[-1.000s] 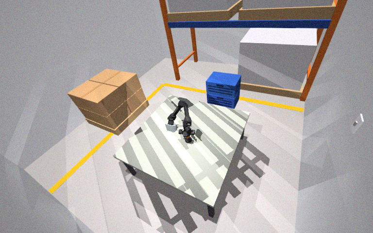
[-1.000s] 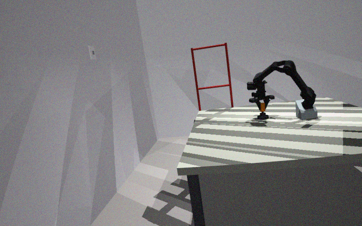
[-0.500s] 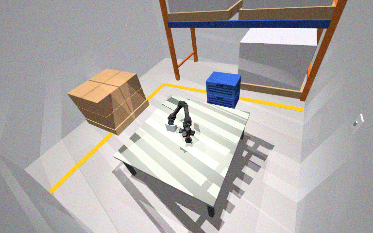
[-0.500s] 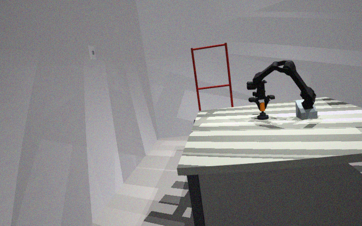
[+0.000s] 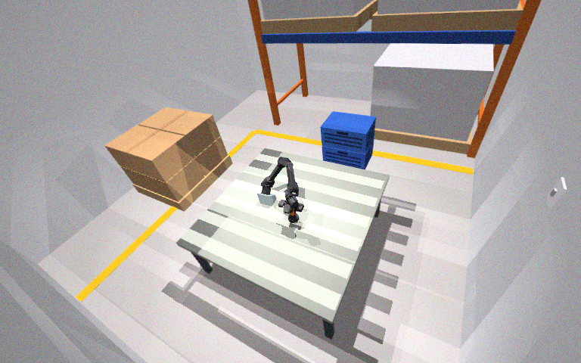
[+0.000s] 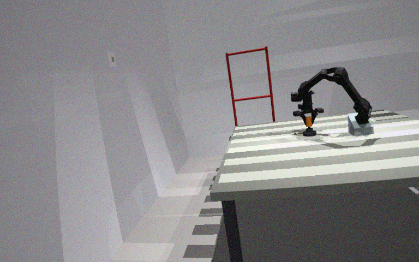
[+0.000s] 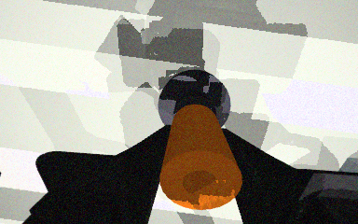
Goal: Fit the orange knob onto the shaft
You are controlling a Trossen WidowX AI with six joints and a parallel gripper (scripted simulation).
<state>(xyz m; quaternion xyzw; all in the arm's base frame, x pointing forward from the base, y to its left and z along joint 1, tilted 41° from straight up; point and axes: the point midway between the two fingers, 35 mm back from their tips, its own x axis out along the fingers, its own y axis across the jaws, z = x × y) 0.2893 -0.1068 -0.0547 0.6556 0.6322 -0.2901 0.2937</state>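
My gripper tip is 2 cm below the orange knob. The rest, counted from my gripper tip: round pedestal: 4 cm below.
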